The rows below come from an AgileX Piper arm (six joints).
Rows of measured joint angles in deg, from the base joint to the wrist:
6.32, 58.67, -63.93, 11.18, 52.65, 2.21
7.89, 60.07, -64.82, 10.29, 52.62, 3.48
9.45, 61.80, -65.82, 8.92, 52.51, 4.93
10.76, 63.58, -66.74, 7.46, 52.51, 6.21
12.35, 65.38, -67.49, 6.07, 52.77, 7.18
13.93, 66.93, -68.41, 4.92, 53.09, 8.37
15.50, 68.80, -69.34, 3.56, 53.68, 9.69
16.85, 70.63, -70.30, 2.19, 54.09, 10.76
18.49, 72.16, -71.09, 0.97, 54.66, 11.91
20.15, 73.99, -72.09, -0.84, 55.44, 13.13
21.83, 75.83, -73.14, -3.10, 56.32, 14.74
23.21, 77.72, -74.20, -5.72, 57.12, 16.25
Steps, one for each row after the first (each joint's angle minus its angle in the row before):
1.57, 1.40, -0.89, -0.89, -0.03, 1.27
1.56, 1.73, -1.00, -1.37, -0.11, 1.45
1.31, 1.78, -0.92, -1.46, 0.00, 1.28
1.59, 1.80, -0.75, -1.39, 0.26, 0.97
1.58, 1.55, -0.92, -1.15, 0.32, 1.19
1.57, 1.87, -0.93, -1.36, 0.59, 1.32
1.35, 1.83, -0.96, -1.37, 0.41, 1.07
1.64, 1.53, -0.79, -1.22, 0.57, 1.15
1.66, 1.83, -1.00, -1.81, 0.78, 1.22
1.68, 1.84, -1.05, -2.26, 0.88, 1.61
1.38, 1.89, -1.06, -2.62, 0.80, 1.51

